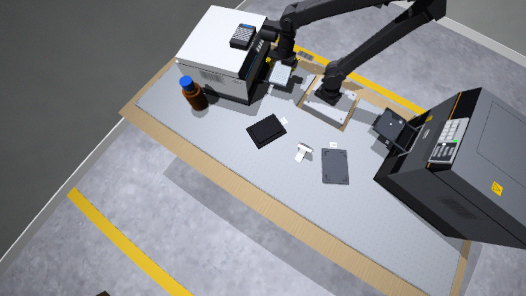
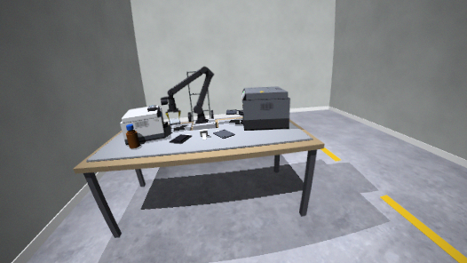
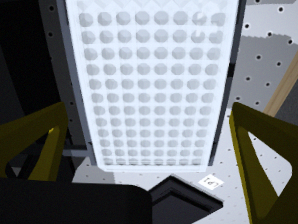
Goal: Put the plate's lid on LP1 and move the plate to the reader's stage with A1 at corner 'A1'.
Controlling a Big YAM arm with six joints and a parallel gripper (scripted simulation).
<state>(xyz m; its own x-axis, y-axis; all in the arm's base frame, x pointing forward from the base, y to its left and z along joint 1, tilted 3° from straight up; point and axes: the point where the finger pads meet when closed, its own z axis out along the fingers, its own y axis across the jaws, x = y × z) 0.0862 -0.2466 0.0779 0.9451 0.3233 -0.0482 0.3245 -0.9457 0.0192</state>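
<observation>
Now: hand 2 cm above the white well plate. The rest, counted from my hand: black bench pad: 26 cm ahead, 12 cm to the left, 11 cm below; then brown capped bottle: 36 cm ahead, 25 cm to the right; then glossy lid: 26 cm ahead, 12 cm to the left, 10 cm below.
</observation>
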